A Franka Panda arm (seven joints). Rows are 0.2 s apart.
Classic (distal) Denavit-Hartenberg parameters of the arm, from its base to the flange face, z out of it. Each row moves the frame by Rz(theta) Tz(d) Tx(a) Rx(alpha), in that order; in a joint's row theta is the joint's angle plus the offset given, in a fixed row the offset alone. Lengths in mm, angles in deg.
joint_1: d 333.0; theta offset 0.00; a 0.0; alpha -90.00
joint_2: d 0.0; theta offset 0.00; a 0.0; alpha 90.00
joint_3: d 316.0; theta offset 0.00; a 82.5; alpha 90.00
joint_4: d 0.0; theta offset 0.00; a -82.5; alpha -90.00
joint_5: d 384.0; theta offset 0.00; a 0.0; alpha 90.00
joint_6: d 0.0; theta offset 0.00; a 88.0; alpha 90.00
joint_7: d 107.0; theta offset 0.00; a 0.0; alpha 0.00
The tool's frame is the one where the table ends.
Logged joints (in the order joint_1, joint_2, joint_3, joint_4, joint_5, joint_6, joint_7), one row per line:
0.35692, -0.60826, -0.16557, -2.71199, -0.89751, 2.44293, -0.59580
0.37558, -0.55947, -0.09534, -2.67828, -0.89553, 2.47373, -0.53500
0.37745, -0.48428, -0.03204, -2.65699, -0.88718, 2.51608, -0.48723
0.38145, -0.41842, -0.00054, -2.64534, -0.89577, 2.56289, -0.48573
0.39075, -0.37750, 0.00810, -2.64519, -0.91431, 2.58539, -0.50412
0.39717, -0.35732, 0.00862, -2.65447, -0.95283, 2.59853, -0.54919
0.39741, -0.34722, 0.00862, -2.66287, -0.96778, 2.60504, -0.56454
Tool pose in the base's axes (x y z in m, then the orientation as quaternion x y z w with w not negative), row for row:
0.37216, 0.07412, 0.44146, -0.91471, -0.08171, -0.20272, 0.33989
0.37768, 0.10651, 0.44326, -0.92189, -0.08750, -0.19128, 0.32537
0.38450, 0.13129, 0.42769, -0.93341, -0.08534, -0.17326, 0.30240
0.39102, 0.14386, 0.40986, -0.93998, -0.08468, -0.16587, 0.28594
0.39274, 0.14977, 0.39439, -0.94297, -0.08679, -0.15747, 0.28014
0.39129, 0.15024, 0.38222, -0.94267, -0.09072, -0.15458, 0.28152
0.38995, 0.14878, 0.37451, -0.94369, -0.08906, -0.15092, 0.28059
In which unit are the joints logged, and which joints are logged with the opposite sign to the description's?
The joints are logged in radians. Opposite sign: joint_5.
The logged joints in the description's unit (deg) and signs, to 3 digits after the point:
20.450, -34.851, -9.486, -155.386, 51.424, 139.970, -34.137
21.519, -32.055, -5.463, -153.454, 51.310, 141.734, -30.653
21.626, -27.747, -1.836, -152.234, 50.832, 144.161, -27.916
21.855, -23.974, -0.031, -151.567, 51.324, 146.843, -27.830
22.388, -21.629, 0.464, -151.558, 52.386, 148.132, -28.884
22.756, -20.473, 0.494, -152.090, 54.593, 148.885, -31.466
22.770, -19.894, 0.494, -152.571, 55.450, 149.258, -32.346

